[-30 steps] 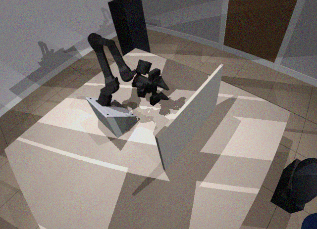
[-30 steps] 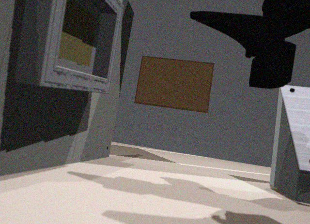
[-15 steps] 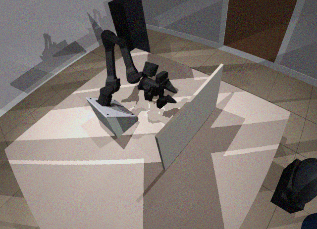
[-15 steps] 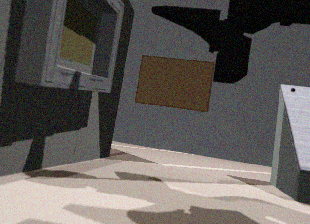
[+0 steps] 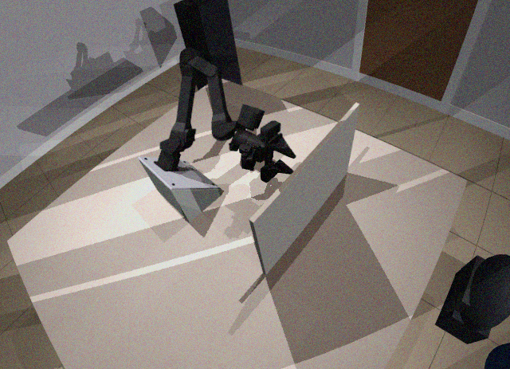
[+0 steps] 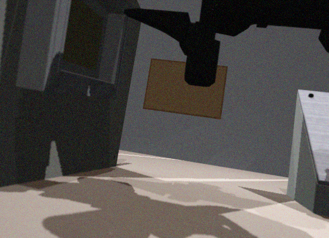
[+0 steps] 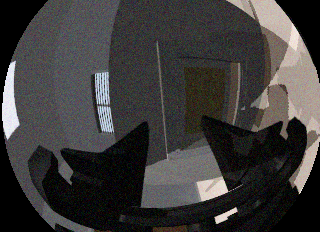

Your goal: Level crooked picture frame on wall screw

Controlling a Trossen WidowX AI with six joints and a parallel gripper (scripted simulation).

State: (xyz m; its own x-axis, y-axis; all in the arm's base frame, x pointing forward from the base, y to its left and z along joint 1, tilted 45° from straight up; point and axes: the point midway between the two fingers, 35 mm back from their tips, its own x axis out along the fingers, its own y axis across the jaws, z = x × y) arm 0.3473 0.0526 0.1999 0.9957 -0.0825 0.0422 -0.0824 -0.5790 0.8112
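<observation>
My gripper tip is now 50 mm short of the picture frame, 50 mm above it and 10 mm to the left of it. From my gripper tip the other things lie so: wall panel: 60 mm below, 60 mm ahead.
</observation>
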